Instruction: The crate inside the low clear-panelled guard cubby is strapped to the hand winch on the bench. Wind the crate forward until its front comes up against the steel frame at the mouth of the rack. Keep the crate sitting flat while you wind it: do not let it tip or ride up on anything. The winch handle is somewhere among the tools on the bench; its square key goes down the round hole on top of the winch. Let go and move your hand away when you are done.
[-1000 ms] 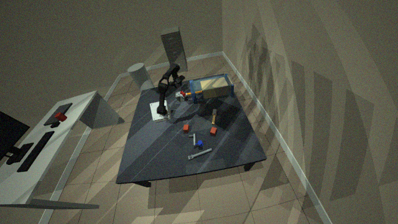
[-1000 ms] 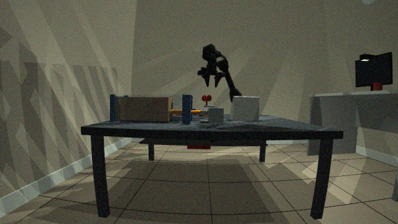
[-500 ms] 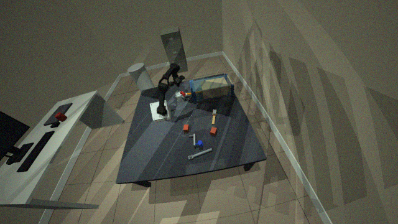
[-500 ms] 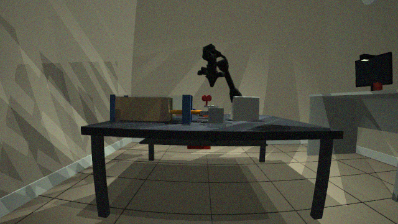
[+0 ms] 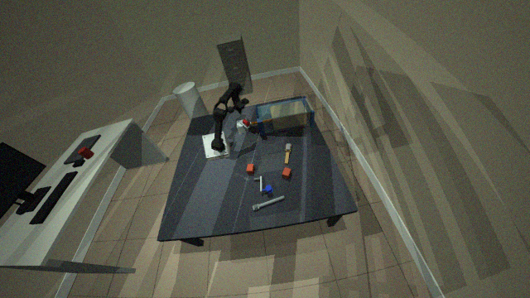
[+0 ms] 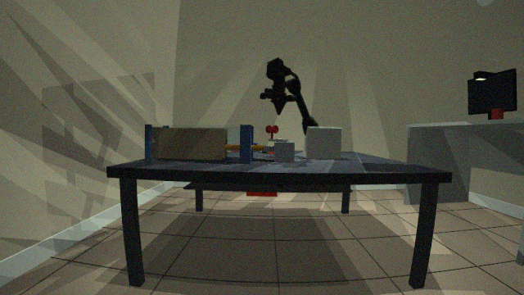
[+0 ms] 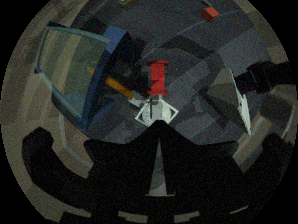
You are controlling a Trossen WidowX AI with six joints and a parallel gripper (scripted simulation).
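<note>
Now: gripper tip 80 mm above the red knob, 50 mm to the left of it and 20 mm short of it. Round my gripper tip: crank arm 110 mm below, 10 mm to the right, 10 mm ahead; then grey winch 190 mm below, 40 mm to the left, 40 mm behind; then blue frame 140 mm ahead, 110 mm below, 20 mm to the left.
</note>
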